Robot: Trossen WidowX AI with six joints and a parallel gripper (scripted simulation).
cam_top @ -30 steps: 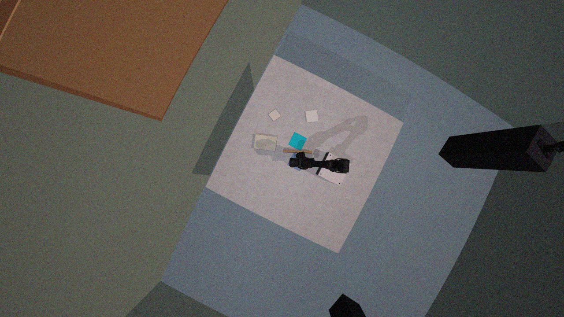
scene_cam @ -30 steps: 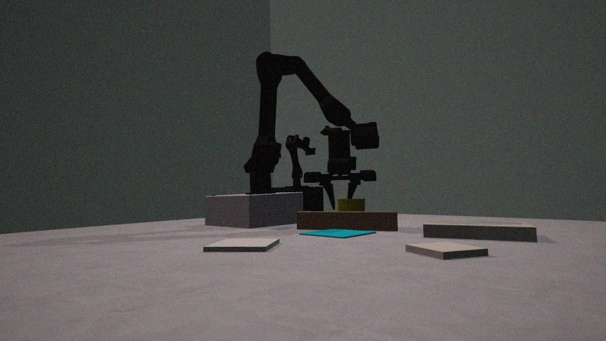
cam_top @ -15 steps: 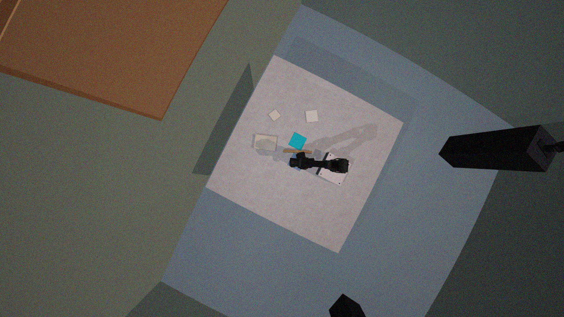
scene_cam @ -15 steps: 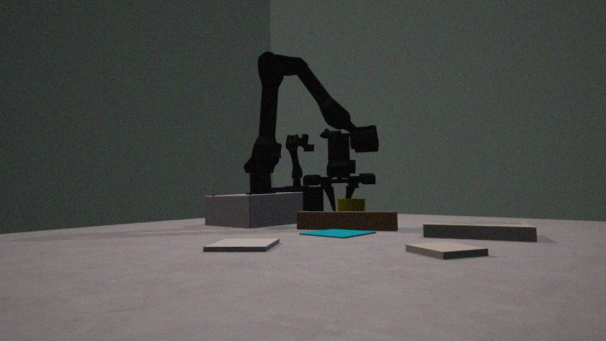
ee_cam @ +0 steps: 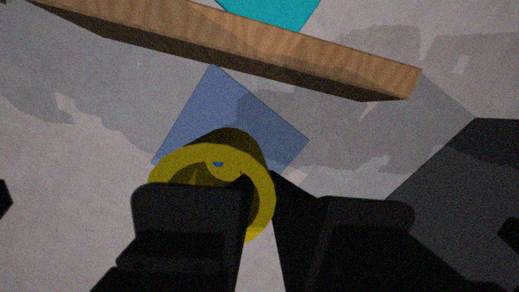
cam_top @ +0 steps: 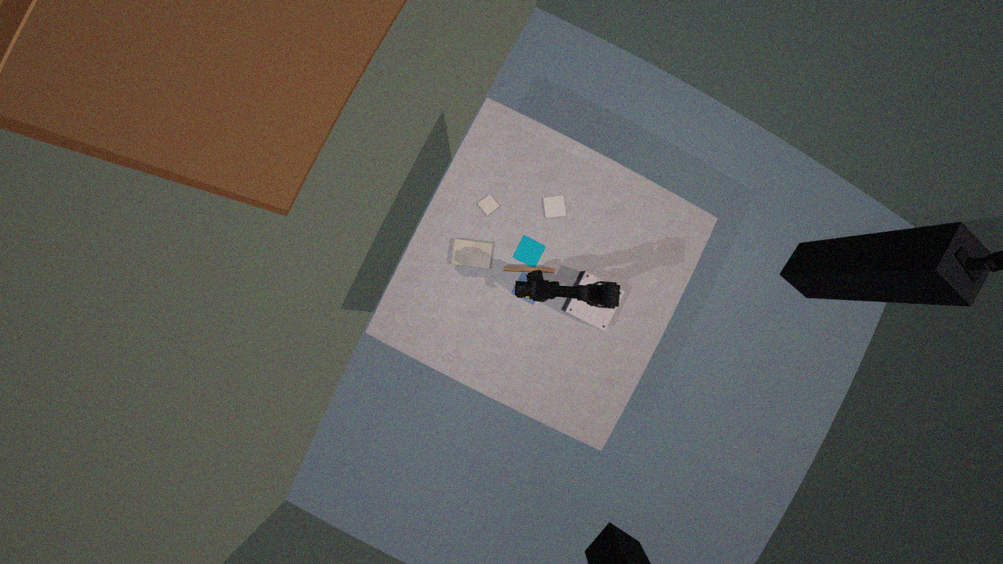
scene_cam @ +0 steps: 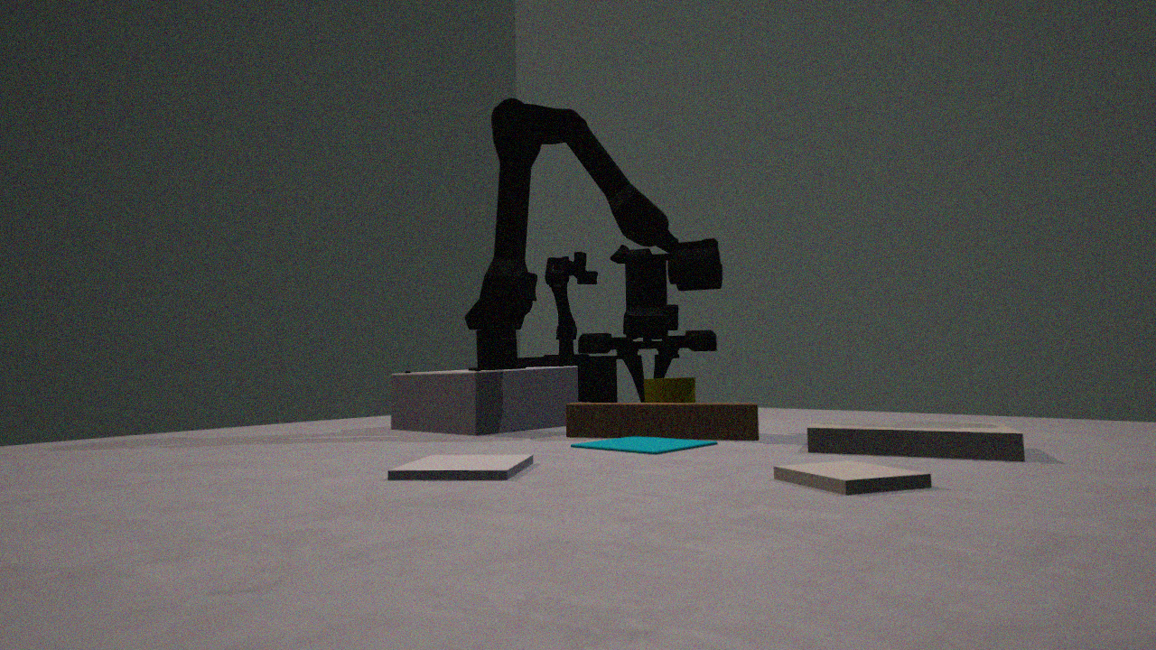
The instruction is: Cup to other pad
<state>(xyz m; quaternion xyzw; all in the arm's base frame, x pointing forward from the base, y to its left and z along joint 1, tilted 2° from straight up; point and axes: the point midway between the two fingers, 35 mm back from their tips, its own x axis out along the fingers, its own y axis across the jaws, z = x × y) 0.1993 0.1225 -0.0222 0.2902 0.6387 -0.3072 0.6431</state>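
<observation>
My gripper tip is 13 cm to the left of the cyan pad, 13 cm short of it and 4 cm above it. Round my gripper tip: yellow cup 2 cm to the left, 2 cm ahead; then wooden bar 8 cm ahead, 6 cm to the right, 2 cm below; then grey slab 33 cm ahead, 5 cm to the left, 2 cm below.
</observation>
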